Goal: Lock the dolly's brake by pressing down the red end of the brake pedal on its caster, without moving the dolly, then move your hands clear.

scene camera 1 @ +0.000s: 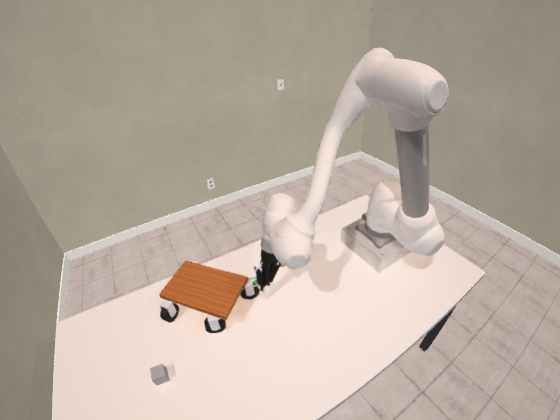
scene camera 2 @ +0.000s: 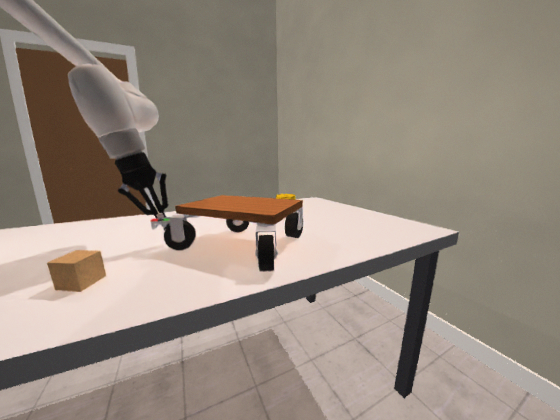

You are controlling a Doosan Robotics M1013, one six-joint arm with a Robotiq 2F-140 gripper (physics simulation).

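Places are measured from the arm's base along level axes (x down, y back, z left), in millimetres.
Pixels of known places: gripper, fingertip midpoint: [scene camera 1: 262, 296]; arm's base at its link origin: [scene camera 1: 379, 231].
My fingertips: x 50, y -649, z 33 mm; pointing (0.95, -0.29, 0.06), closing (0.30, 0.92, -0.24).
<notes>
Ahead of a thing's pixels: the offset from my fingertips to its top centre. "spot": to the spot under its first point. Level surfaces: height alone.
The dolly @(spot: dx -87, dy -207, dz -69 mm) [scene camera 1: 204, 288] [scene camera 2: 240, 206] has an orange-brown wooden deck and stands upright on its casters. The brake caster @(dx -65, dy -32, dz -49 mm) [scene camera 1: 250, 290] [scene camera 2: 180, 236] is at its corner nearest the arm. The brake pedal's red end @(spot: dx -50, dy +25, dz -43 mm) [scene camera 2: 154, 220] points away from the deck in the scene camera 2 view, and its green end @(spot: dx -49, dy -7, dz -39 mm) [scene camera 1: 255, 282] [scene camera 2: 166, 219] is on the wheel side. The pedal looks about level. My gripper [scene camera 1: 265, 287] [scene camera 2: 159, 216] is shut and empty, tilted, with its fingertips right at the pedal, near the red end. Contact cannot be told. The red end does not show in scene camera 1.
The white table @(dx +38 mm) [scene camera 1: 320, 340] [scene camera 2: 350, 235] carries everything. A small grey cube @(dx -10, dy -462, dz +156 mm) [scene camera 1: 159, 374] lies in front of the dolly in scene camera 1. A brown block @(dx -22, dy +153, dz -175 mm) [scene camera 2: 77, 270] lies left of the brake caster in scene camera 2. A yellow object @(dx -21, dy -536, dz +383 mm) [scene camera 2: 286, 196] shows behind the deck.
</notes>
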